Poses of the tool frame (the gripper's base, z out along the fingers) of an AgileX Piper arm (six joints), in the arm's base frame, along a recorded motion.
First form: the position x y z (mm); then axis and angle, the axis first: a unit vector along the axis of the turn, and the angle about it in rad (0 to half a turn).
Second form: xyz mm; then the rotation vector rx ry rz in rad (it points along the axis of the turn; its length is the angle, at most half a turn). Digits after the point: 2 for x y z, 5 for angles.
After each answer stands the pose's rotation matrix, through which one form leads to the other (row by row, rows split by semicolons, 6 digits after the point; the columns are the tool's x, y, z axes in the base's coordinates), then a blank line. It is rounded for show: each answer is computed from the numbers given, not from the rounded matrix.
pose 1, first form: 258.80 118.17 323.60 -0.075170 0.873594 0.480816 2.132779
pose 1, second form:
258.80 118.17 323.60 -0.16032 1.86318 1.02547
-0.524203 -0.507527 0.683833; 0.306206 0.636965 0.707470; -0.794637 0.580252 -0.178491

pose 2, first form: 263.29 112.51 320.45 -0.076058 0.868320 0.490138 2.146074
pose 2, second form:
263.29 112.51 320.45 -0.16323 1.86348 1.05187
-0.535136 -0.513220 0.670995; 0.309272 0.620128 0.720966; -0.786118 0.593334 -0.173128

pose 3, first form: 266.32 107.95 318.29 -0.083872 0.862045 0.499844 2.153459
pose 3, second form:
266.32 107.95 318.29 -0.18061 1.85638 1.07639
-0.539344 -0.529455 0.654817; 0.305285 0.601774 0.738017; -0.784799 0.597951 -0.162929

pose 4, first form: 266.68 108.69 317.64 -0.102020 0.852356 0.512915 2.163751
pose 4, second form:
266.68 108.69 317.64 -0.22075 1.84429 1.10982
-0.542590 -0.560907 0.625284; 0.289807 0.573680 0.766096; -0.788422 0.596887 -0.148718

